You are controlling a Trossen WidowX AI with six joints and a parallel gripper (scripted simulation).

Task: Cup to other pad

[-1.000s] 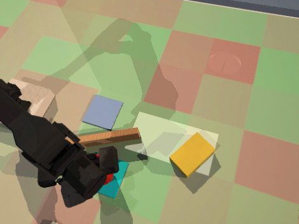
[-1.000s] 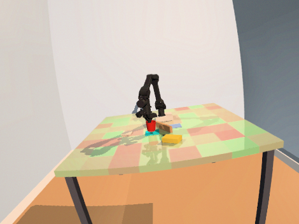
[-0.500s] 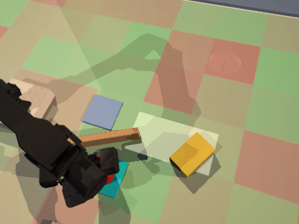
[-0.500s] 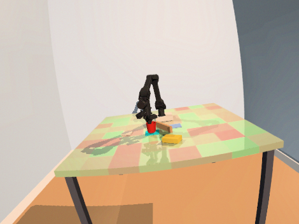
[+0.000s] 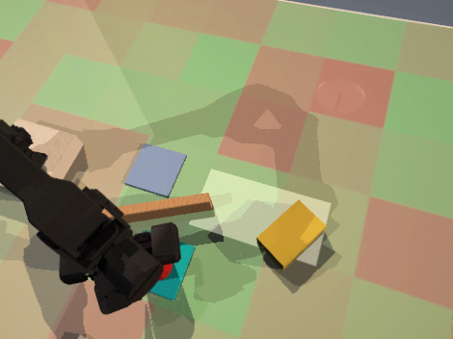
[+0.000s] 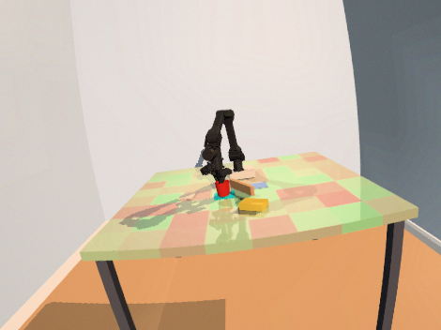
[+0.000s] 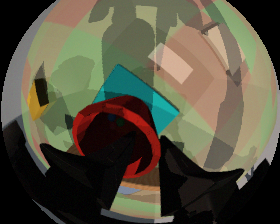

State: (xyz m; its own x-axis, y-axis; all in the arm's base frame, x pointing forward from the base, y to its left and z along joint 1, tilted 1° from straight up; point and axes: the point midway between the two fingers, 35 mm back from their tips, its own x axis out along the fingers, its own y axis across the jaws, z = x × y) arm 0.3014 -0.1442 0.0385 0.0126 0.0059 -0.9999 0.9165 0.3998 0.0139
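Now: gripper tip 3 cm short of the red cup, 1 cm to the right of it and 1 cm above it. Round my gripper tip: wooden bar (11 cm to the left, 3 cm below, 1 cm behind); then blue-grey pad (21 cm to the left, 5 cm below, 4 cm behind); then cyan pad (5 cm below, 3 cm ahead, 1 cm to the left).
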